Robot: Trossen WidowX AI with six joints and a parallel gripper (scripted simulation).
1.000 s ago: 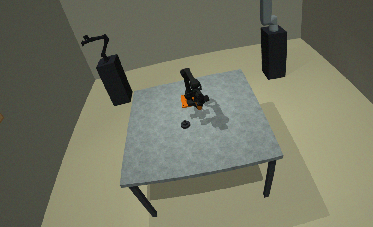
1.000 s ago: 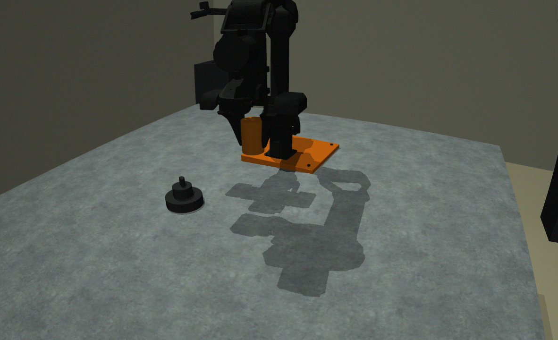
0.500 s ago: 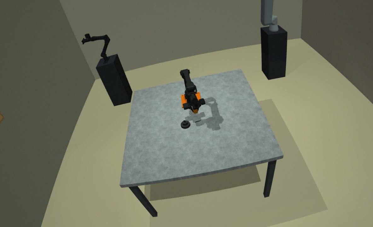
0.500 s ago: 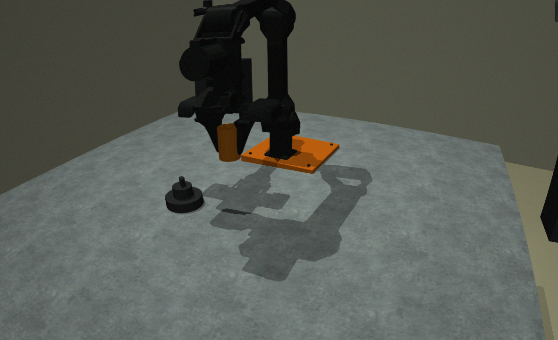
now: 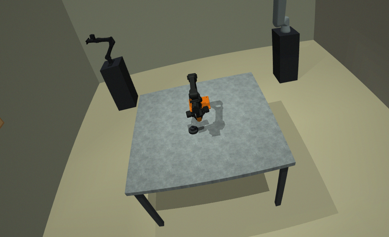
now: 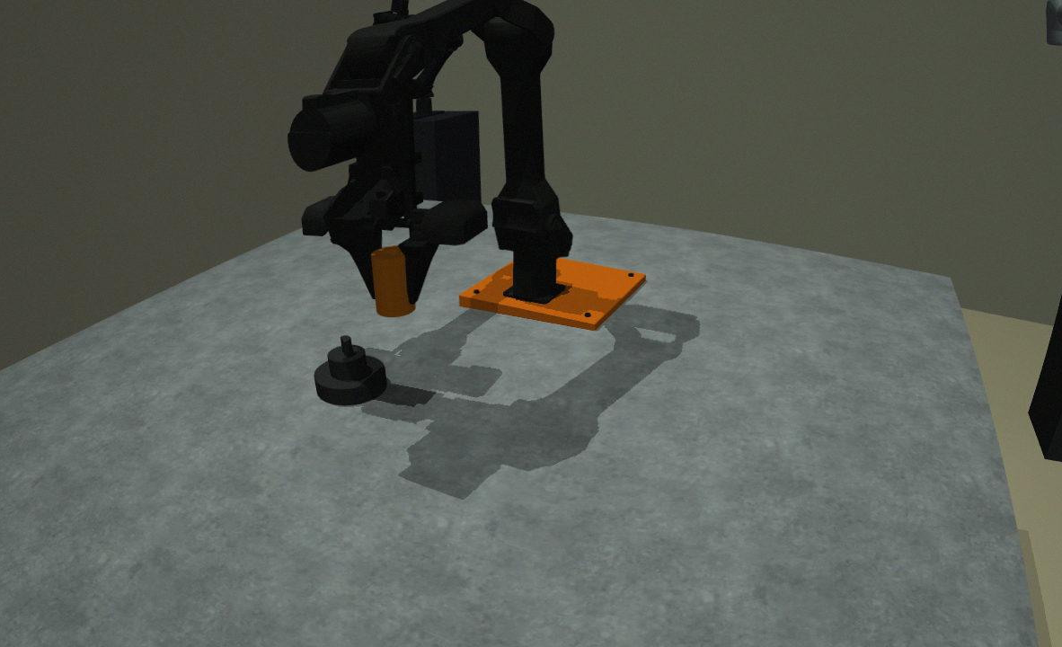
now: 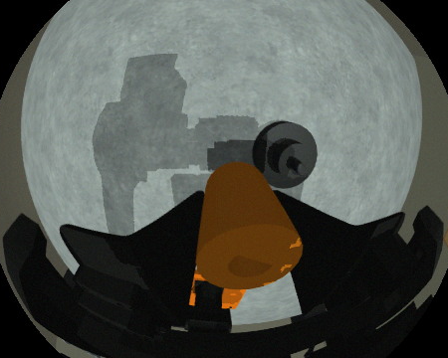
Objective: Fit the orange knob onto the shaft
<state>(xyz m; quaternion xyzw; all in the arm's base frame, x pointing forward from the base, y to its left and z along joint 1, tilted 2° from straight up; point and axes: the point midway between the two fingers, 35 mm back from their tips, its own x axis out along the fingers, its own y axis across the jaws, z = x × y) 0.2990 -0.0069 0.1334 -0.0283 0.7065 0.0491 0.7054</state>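
Now: gripper tip 80 mm above the round pedestal, 70 mm to the left of it and 10 mm short of it. Round my gripper tip: orange knob 20 mm above.
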